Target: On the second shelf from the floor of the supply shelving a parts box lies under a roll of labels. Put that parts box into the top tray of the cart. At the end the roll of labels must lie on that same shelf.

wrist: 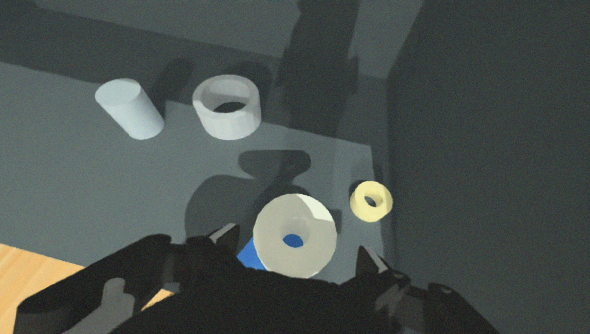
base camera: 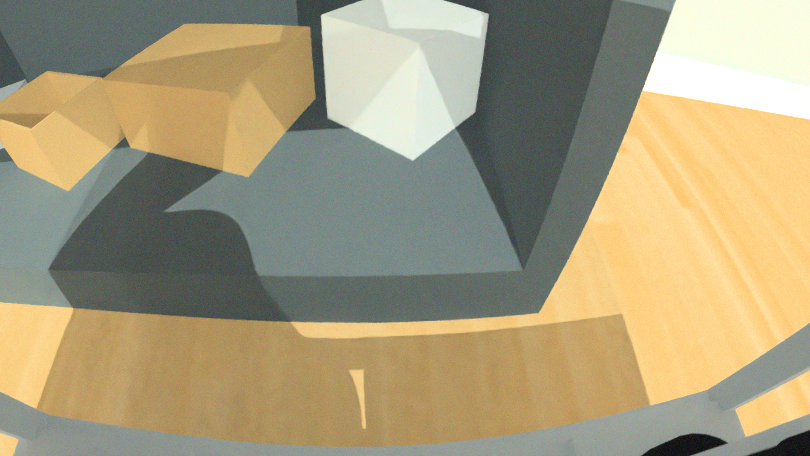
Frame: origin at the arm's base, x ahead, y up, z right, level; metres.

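Where they show: gripper, fingertip midpoint: (wrist: 296, 248).
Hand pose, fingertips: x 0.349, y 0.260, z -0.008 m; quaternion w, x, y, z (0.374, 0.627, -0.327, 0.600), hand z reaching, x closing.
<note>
Each offset is from my fingertips to the top centre of the thing. "spot": to the spot under its first point. Level surfaces: height alone.
The blue parts box @[spot: dx -0.004, dy -0.083, dz -0.043 m] (wrist: 250, 256) lies on the shelf @[dy -0.123 m] (wrist: 115, 185) in the wrist view, mostly hidden under the cream roll of labels. The roll of labels @[spot: dx +0.022, dy -0.023, dz -0.023 m] (wrist: 274, 220) stands upright on it, and blue shows through its hole. My gripper (wrist: 296, 248) is open, with one fingertip to the left of the roll and the other to its right. The fingers look higher than the roll and do not hold it. The cart's top tray does not show in either view.
A pale cylinder @[dx +0.150, dy -0.053, dz -0.280 m] (wrist: 131, 110), a wide white ring @[dx +0.208, dy -0.075, dz -0.155 m] (wrist: 232, 125) and a small yellow roll @[dx +0.104, dy -0.098, dz +0.088 m] (wrist: 358, 202) stand nearby. The side wall (wrist: 480, 150) is close on the right. In the base view, tan boxes @[dx +0.169, dy -0.480, dz -0.182 m] (base camera: 175, 116) @[dx +0.143, dy -0.490, dz -0.413 m] (base camera: 79, 135) and a white box @[dx +0.162, dy -0.450, dz +0.043 m] (base camera: 374, 73) stand on a low shelf (base camera: 362, 215).
</note>
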